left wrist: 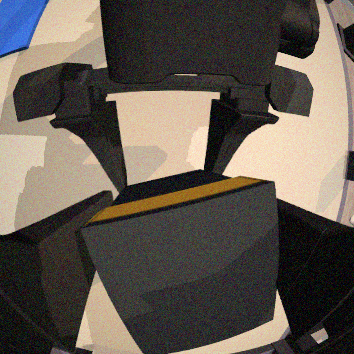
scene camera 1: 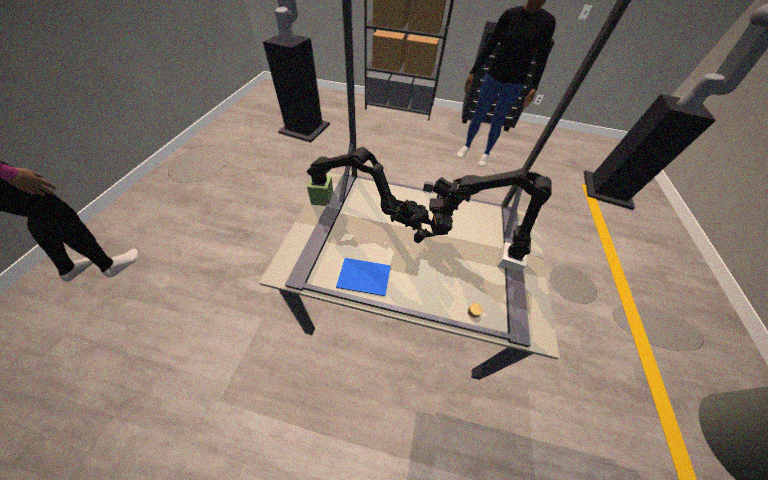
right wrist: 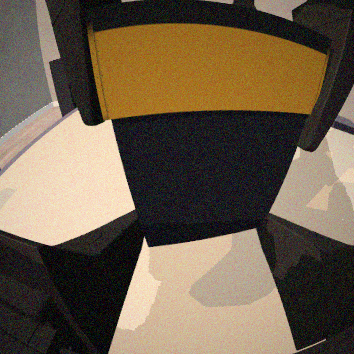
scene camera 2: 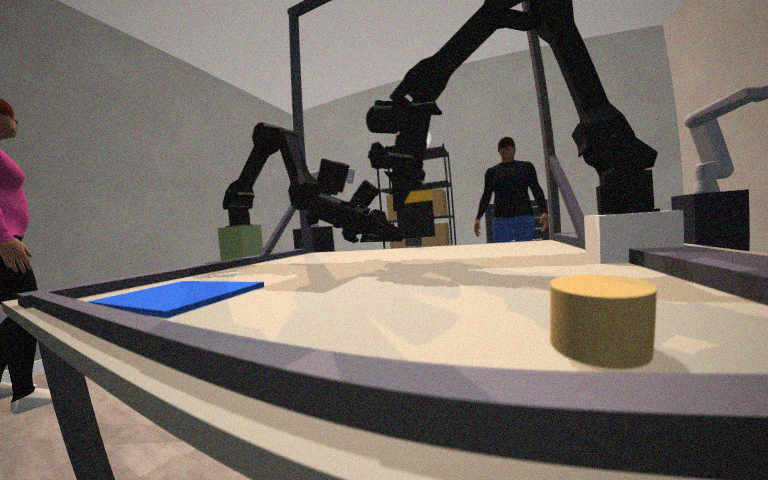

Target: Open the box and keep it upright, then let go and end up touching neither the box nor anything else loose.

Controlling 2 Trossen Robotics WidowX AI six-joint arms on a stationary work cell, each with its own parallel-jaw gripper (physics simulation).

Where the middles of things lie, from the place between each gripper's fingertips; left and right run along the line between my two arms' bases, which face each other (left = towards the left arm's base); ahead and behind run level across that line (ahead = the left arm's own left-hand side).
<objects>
My left gripper is now 380 mm to the right of the white base (scene camera 2: 661, 231) and 70 mm above it. The rest, counted from my left hand: yellow cylinder (scene camera 2: 605, 321): 310 mm ahead, 270 mm to the left, 90 mm below; then flat blue square (scene camera 2: 165, 301): 340 mm ahead, 210 mm to the right, 100 mm below.
Right now the white base is 38 cm to the left of my right hand and 1 cm below it. Also, from my right hand: yellow cylinder 31 cm ahead, 26 cm to the left, 3 cm below; flat blue square 34 cm ahead, 21 cm to the right, 5 cm below.
</objects>
